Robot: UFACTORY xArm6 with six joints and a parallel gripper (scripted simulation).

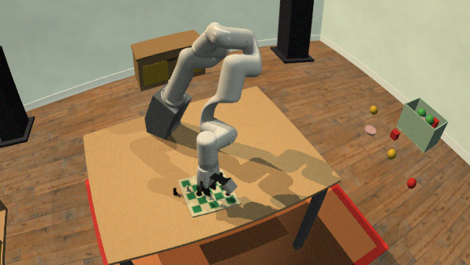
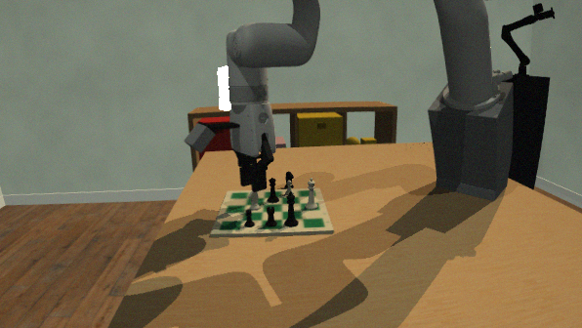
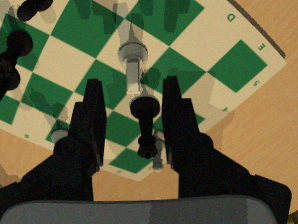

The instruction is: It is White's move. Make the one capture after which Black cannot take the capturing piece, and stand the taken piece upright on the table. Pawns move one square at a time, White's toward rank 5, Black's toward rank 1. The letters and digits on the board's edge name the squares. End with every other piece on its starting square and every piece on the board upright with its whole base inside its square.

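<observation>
Right now the black piece is 40 mm to the right of my hand, 40 mm below it and 30 mm behind it. The rest, counted from my hand: green-and-cream chessboard 70 mm below, 40 mm behind; white pawn 80 mm to the right, 70 mm behind, 50 mm below.
</observation>
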